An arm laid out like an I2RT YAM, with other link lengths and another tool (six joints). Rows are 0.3 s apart.
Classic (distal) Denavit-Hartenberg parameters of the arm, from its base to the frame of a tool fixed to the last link. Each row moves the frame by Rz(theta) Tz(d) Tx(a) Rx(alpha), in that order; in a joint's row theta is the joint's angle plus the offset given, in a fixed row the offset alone. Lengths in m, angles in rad.
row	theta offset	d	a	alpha
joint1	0	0.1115	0.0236	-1.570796
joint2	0	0	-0.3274	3.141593
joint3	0.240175	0	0.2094	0
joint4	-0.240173	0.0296	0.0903	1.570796
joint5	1.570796	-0.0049	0	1.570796
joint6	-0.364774	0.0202	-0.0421	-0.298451
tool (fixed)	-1.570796	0.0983	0	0
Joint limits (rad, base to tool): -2.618..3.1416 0..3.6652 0..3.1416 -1.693..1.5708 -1.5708..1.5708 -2.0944..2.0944
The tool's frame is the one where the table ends.
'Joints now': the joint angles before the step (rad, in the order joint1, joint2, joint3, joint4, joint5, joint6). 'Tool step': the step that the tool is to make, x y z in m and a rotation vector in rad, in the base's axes. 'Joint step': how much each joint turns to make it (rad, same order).
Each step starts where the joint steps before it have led.
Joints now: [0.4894, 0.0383, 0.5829, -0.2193, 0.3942, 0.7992]
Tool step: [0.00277, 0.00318, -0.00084, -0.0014, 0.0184, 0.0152]
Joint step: [0.0016, 0.0168, 0.0000, -0.0047, -0.0106, 0.0122]
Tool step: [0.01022, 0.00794, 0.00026, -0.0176, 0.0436, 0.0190]
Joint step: [0.0000, 0.0599, 0.0001, 0.0091, -0.0169, 0.0108]
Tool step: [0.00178, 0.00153, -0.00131, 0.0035, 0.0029, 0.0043]
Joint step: [-0.0017, 0.0047, -0.0108, 0.0123, -0.0047, 0.0062]
